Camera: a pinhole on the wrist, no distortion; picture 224 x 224 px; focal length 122.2 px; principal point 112.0 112.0 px. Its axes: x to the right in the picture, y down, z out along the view. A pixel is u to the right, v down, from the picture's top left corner.
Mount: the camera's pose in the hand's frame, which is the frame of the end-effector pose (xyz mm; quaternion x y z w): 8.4 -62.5 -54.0 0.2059 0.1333 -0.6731 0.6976
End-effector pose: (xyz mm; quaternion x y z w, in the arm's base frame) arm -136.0 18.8 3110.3 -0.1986 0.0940 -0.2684 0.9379
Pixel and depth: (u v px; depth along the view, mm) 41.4 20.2 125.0
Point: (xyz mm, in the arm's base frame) -224.8 53.8 3213.4
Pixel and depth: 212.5 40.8 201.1
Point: -365.9 -143.2 3277.3
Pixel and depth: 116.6 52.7 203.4
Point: -272.0 -15.5 3287.7
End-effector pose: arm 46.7 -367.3 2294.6 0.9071 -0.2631 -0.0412 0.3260
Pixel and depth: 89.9 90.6 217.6
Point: 23.5 -343.5 2091.3
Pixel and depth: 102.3 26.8 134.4
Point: 0.9 -276.0 2167.3
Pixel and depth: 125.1 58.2 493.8
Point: -95.5 -209.0 1800.3
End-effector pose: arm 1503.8 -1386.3 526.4 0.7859 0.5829 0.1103 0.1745
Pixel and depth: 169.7 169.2 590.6
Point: 1203.4 -1054.0 -50.5
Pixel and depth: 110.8 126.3 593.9
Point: 1397.9 -1347.4 -46.7
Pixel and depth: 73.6 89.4 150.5
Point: 1449.8 -1410.9 401.7
